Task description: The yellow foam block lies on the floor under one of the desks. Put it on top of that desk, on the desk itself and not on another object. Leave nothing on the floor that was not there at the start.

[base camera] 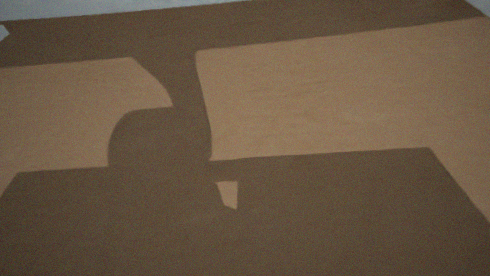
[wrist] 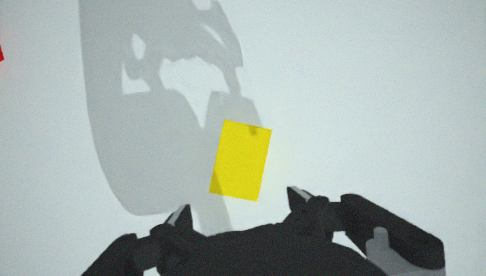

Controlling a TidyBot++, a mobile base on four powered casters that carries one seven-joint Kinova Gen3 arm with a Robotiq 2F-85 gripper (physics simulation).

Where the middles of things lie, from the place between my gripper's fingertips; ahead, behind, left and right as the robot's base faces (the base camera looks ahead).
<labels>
My hand is 80 mm above the yellow foam block (wrist: 242, 151), 30 mm short of it and 10 mm to the left of it.
</labels>
